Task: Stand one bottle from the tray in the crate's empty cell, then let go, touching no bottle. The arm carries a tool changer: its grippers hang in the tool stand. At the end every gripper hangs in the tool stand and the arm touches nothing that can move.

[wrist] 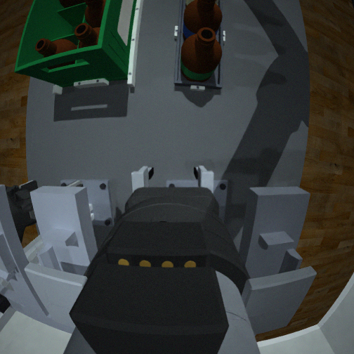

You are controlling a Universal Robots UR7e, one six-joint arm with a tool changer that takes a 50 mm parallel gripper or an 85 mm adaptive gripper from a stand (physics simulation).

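The green crate point(114, 62) stands at the upper left of the wrist view and is cut off by the frame's top. Brown bottles point(86, 36) point(59, 48) stand in some of its cells. The dark tray point(177, 67) is at the top centre, right of the crate. It holds an upright brown bottle with a green band point(200, 52) at its near end and another with a blue band point(202, 15) behind it. My gripper point(173, 174) is open, with nothing between its two pale fingers. It is well short of the tray and between the tool stand's grey uprights point(65, 217) point(278, 215).
A dark second gripper point(21, 200) shows at the left edge, beside the stand's left upright. Grey base plates with dark bolts point(102, 200) lie on the table point(150, 135) near the stand. White rails and small brackets point(132, 65) border the crate. Wooden floor lies at both sides.
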